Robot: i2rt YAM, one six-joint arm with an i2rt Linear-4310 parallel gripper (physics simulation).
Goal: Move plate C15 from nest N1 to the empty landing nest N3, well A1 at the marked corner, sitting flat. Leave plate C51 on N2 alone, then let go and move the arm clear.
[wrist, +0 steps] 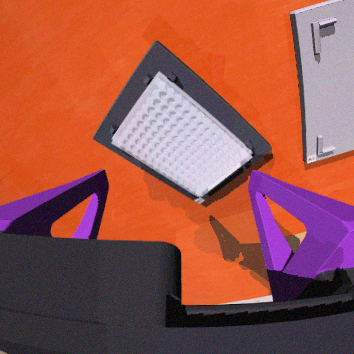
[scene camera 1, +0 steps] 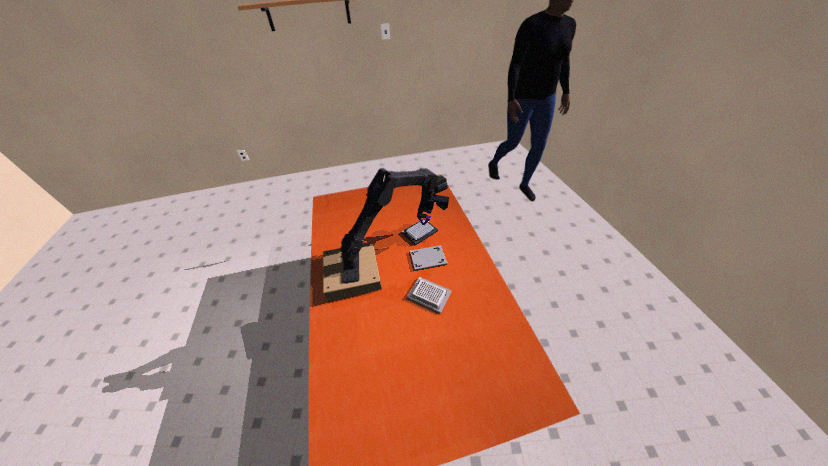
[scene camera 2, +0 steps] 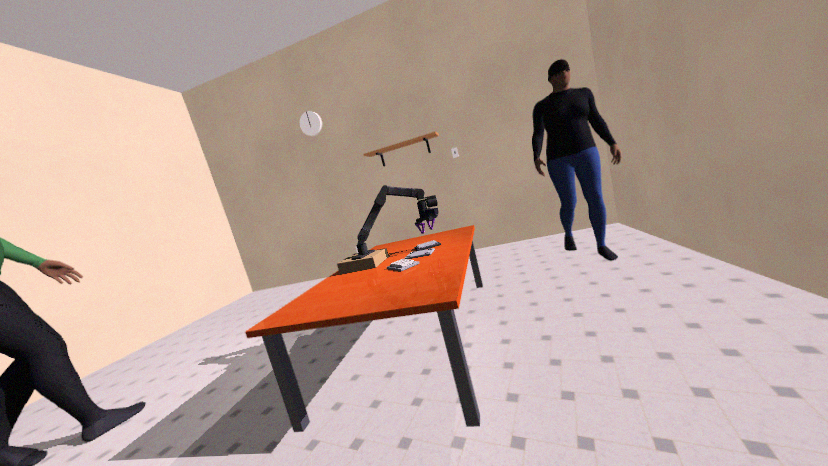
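A white well plate sits in a dark grey nest at the far end of the row. A whitish plate with dark wells sits on a lighter grey nest at the near end. I cannot read which is C15 or C51. The empty landing nest N3, light grey with corner brackets, lies between them; a small white tag marks one corner. My gripper is open and empty, above the far plate, apart from it.
The arm's wooden base block stands on the orange table, left of the nests. A person in a black top stands beyond the table. Another person shows partly at the left edge of scene camera 2.
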